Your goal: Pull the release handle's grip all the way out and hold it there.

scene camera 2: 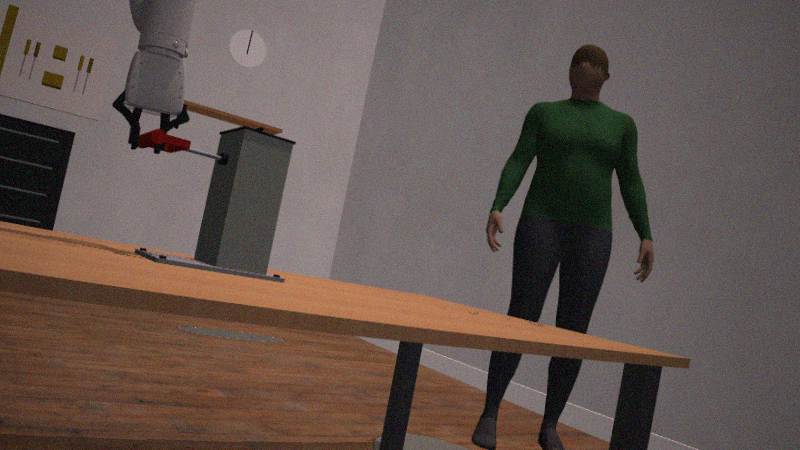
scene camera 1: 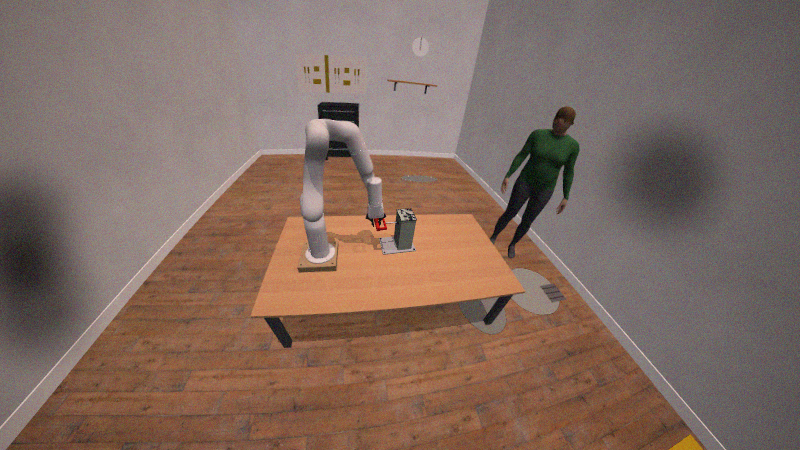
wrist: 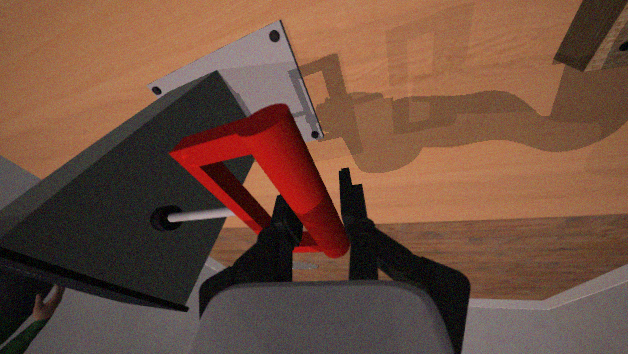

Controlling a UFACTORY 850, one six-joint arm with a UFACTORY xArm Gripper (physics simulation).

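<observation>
The red grip of the release handle is a D-shaped loop. A thin light rod joins it to a black collar on the side of a grey-green box. A length of rod shows between grip and box. My gripper is shut on the grip's round bar near one end, with one finger inside the loop and the other outside. How far the rod can travel cannot be seen.
The box stands upright on a grey base plate on the wooden table. The arm's base block is at the table's left. A person in green stands beyond the table's right side.
</observation>
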